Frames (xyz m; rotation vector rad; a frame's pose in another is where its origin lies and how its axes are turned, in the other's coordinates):
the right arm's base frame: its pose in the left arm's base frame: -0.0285 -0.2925 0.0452 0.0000 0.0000 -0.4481
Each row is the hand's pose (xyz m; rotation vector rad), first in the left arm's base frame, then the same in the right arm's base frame.
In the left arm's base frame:
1: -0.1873 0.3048 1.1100 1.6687 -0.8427 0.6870
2: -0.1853 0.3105 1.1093 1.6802 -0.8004 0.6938
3: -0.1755 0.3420 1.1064 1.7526 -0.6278 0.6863
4: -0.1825 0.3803 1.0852 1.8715 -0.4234 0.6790
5: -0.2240 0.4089 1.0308 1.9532 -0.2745 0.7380
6: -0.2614 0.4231 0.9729 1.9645 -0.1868 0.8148
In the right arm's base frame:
1: -0.4019 0.4695 1.0648 1.8767 -0.4664 0.9895
2: -0.4026 0.4755 1.0641 1.8791 -0.4212 0.9976
3: -0.4074 0.5082 1.0612 1.9119 -0.2304 0.9901
4: -0.4303 0.5397 1.0400 1.9842 0.0031 0.9733
5: -0.4801 0.5475 0.9856 2.0372 0.1724 1.0222
6: -0.5199 0.5440 0.9277 2.0350 0.2645 1.0977

